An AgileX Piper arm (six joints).
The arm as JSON. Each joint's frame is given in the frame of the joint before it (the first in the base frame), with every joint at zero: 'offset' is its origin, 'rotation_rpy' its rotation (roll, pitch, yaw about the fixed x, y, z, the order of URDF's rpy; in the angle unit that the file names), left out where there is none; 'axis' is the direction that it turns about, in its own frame. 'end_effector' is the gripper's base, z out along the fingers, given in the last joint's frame.
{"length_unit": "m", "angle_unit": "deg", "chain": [
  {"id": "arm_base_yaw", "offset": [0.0, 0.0, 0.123], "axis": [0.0, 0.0, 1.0]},
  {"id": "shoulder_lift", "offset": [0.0, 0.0, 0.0], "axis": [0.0, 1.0, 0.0]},
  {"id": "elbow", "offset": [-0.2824, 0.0, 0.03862], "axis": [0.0, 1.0, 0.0]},
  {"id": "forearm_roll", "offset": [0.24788, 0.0, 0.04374], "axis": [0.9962, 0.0, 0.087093]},
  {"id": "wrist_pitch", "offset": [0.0, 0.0, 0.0], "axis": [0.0, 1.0, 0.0]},
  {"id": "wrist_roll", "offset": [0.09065, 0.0, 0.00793], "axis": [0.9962, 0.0, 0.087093]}
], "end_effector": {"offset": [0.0, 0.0, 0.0], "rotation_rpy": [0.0, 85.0, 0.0]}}
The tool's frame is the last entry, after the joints.
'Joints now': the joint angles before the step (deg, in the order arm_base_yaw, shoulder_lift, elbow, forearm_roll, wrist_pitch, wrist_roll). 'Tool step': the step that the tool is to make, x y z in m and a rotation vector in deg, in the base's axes. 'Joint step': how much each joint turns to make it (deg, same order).
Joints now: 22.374 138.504 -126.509 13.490 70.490 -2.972
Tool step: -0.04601 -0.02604 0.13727 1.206 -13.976 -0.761
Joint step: 0.000 -19.643 5.676 -4.496 0.419 0.909
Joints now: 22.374 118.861 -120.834 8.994 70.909 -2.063
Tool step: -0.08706 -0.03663 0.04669 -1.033 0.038 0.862
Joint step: 0.000 -21.020 20.696 -0.541 0.891 -0.893
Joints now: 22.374 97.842 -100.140 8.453 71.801 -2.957
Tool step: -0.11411 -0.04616 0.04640 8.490 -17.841 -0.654
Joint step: 0.000 -28.745 22.824 1.587 -13.763 -1.541
